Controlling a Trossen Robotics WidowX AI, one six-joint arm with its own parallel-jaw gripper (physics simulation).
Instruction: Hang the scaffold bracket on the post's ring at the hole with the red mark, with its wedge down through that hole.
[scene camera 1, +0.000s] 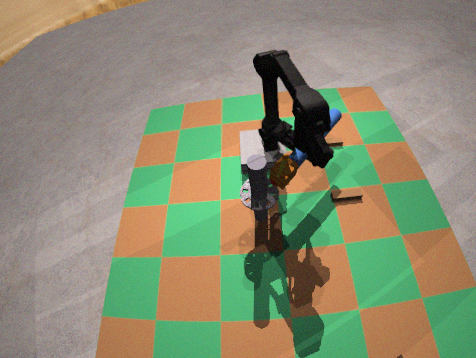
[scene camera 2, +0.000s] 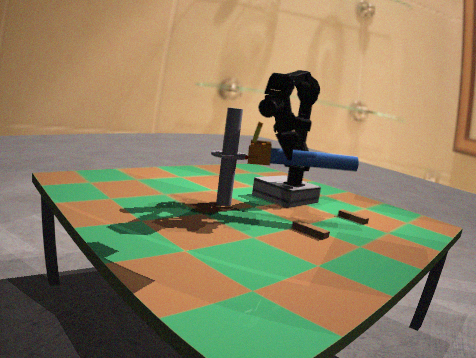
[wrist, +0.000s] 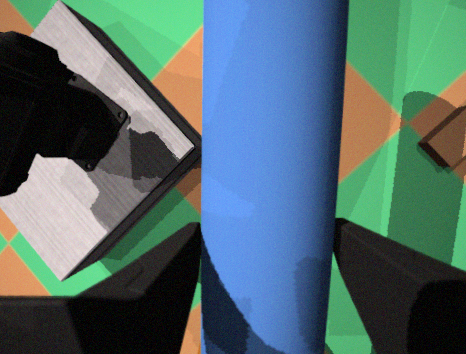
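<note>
The scaffold bracket is a blue tube (scene camera 1: 335, 118) (scene camera 2: 330, 161) (wrist: 272, 125) with an orange-brown head (scene camera 1: 284, 171) (scene camera 2: 260, 153). My gripper (scene camera 1: 315, 152) (scene camera 2: 292, 154) (wrist: 265, 230) is shut on the blue tube and holds it nearly level, high above the table. The yellowish wedge (scene camera 2: 258, 131) sticks up above the head, leaning slightly. The grey post (scene camera 1: 258, 184) (scene camera 2: 228, 177) carries a flat ring (scene camera 1: 245, 198) (scene camera 2: 218, 154) with holes. The head is beside the ring at about its height; whether they touch is unclear. The red-marked hole cannot be made out.
The arm's grey base (scene camera 1: 250, 142) (scene camera 2: 270, 190) (wrist: 45, 220) stands behind the post. One dark brown bar (scene camera 1: 348, 198) (scene camera 2: 311, 230) lies on the checkered table (scene camera 1: 190, 280) (scene camera 2: 250, 320), and another bar (scene camera 1: 335, 144) (scene camera 2: 353, 217) lies farther back.
</note>
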